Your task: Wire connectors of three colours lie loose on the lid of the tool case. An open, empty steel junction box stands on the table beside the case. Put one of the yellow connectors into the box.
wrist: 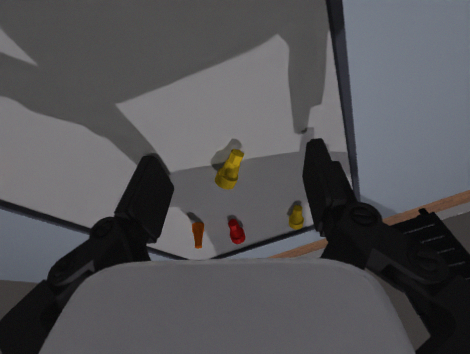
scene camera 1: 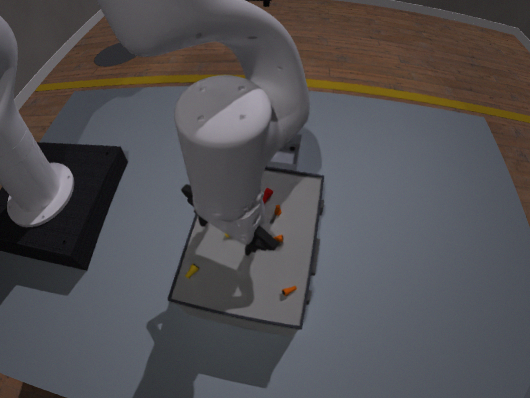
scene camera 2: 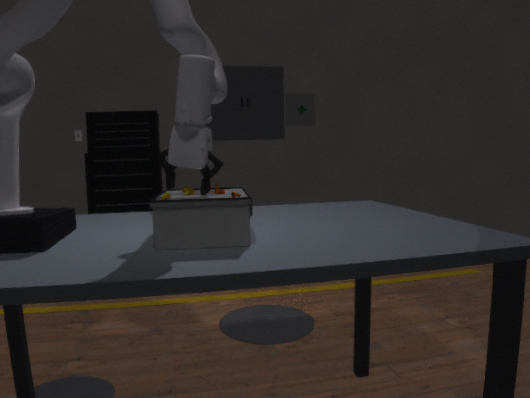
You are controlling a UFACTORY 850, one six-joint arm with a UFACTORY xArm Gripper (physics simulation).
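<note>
My gripper (scene camera 1: 226, 236) (scene camera 2: 188, 189) (wrist: 231, 165) is open and empty, low over the lid of the tool case (scene camera 1: 270, 311) (scene camera 2: 200, 225) (wrist: 260, 120). A yellow connector (scene camera 1: 227, 235) (scene camera 2: 188, 191) (wrist: 230, 171) lies on the lid between the two spread fingers in the wrist view; the arm mostly hides it in scene camera 1. Another yellow connector (scene camera 1: 192, 271) (scene camera 2: 165, 196) lies near the lid's left edge. A third yellow connector (wrist: 296, 218) lies near the lid's far edge. The steel junction box (scene camera 1: 285, 158) is partly hidden behind the arm, beyond the case.
A red connector (scene camera 1: 268, 194) (wrist: 236, 231) and an orange connector (scene camera 1: 278, 210) (wrist: 198, 235) lie toward the far end of the lid. Two more orange connectors, one (scene camera 1: 279, 238) by the right finger and one (scene camera 1: 289, 290) near the front right corner, lie on it.
</note>
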